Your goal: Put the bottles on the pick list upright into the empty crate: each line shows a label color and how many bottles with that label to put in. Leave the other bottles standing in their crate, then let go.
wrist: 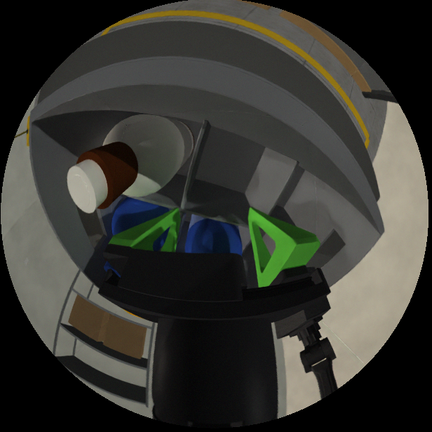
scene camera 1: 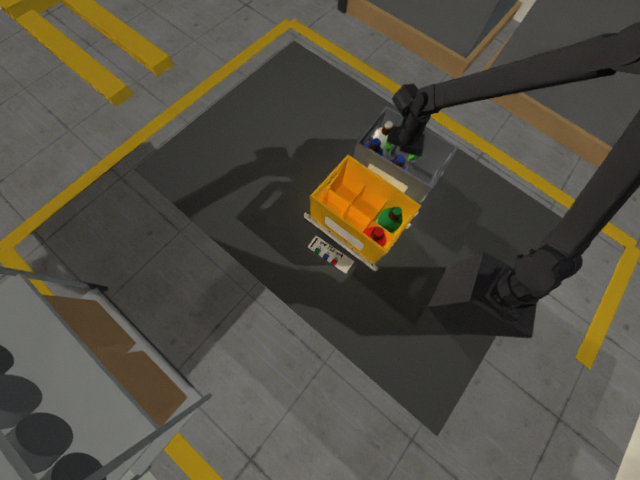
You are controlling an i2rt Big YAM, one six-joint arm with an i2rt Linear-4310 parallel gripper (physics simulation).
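Places are measured from the arm's base along level axes (x left, y ahead, z down), in millimetres.
Where they show: arm's base, origin of the base link: [scene camera 1: 508, 293].
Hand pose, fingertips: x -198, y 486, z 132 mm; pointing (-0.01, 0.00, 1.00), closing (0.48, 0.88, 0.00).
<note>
Things, the pixels of their top centre, and the offset from my fingertips. "pt": a spot on its surface instead. Level surfaces: height alone.
- pick list card, surface spot: [scene camera 1: 341, 264] pt dx +395, dy -124, dz +92 mm
- yellow-orange crate, surface spot: [scene camera 1: 321, 214] pt dx +352, dy +24, dz -15 mm
- green bottle, middle of its top: [scene camera 1: 397, 210] dx +196, dy -137, dz -70 mm
- red bottle, middle of its top: [scene camera 1: 379, 231] dx +285, dy -144, dz -70 mm
- grey crate, surface spot: [scene camera 1: 368, 155] pt dx +113, dy +54, dz -61 mm
- white bottle, middle of its top: [scene camera 1: 389, 123] dx -24, dy +86, dz -70 mm
- dark mat, its level: dz +94 mm
The pick list card [scene camera 1: 341, 264] shows a green, a blue and a red dot; its marks are too small to read surely. The yellow-orange crate [scene camera 1: 321, 214] holds a green bottle [scene camera 1: 389, 220] and a red bottle [scene camera 1: 374, 236], both upright. The grey crate [scene camera 1: 368, 155] [wrist: 50, 165] holds a white bottle [scene camera 1: 380, 134] [wrist: 150, 152] and two blue bottles; one blue bottle [scene camera 1: 374, 146] [wrist: 132, 215] stands beside the white one. My gripper [scene camera 1: 400, 151] [wrist: 213, 212] is open over the other blue bottle [scene camera 1: 399, 160] [wrist: 214, 237], its green fingers apart on either side, not gripping it.
The crates stand side by side on a dark mat [scene camera 1: 289, 93]. A grey shelf unit [scene camera 1: 178, 423] with cardboard boxes [scene camera 1: 144, 379] stands at the lower left. Wood-edged platforms [scene camera 1: 408, 38] lie behind the grey crate. The arm reaches in from the right.
</note>
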